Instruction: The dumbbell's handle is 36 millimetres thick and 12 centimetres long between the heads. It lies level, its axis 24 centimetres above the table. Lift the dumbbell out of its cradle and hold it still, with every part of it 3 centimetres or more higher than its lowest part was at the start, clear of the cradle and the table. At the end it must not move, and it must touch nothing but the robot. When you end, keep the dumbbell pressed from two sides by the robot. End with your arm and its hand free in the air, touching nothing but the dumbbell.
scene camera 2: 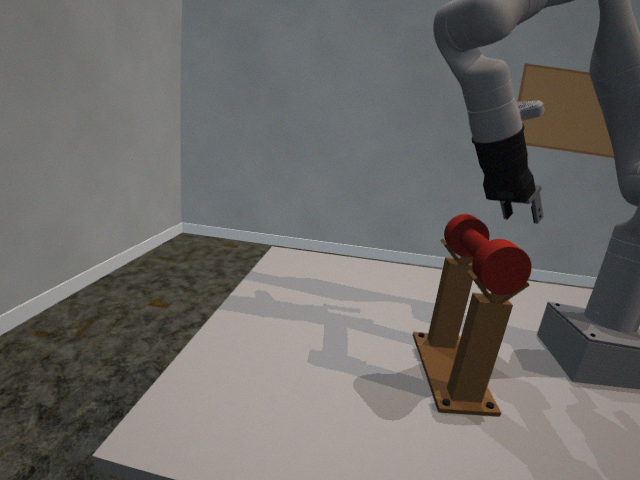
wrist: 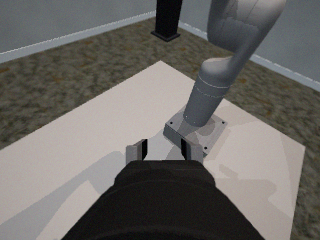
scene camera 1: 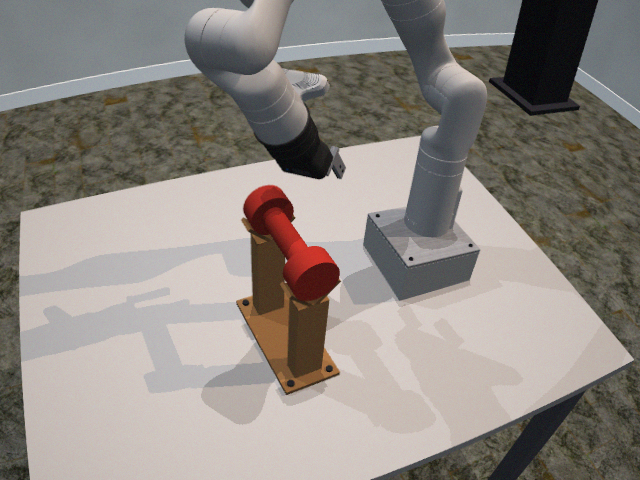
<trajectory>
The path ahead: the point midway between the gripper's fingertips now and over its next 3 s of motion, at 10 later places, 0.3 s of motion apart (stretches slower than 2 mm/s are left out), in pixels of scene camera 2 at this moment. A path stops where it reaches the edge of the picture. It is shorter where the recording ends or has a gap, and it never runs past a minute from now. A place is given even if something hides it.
The gripper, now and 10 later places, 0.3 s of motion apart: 523, 218; 510, 212; 503, 206; 497, 202; 494, 199; 493, 199; 489, 210; 483, 235; 479, 254; 480, 258; 480, 258
</trajectory>
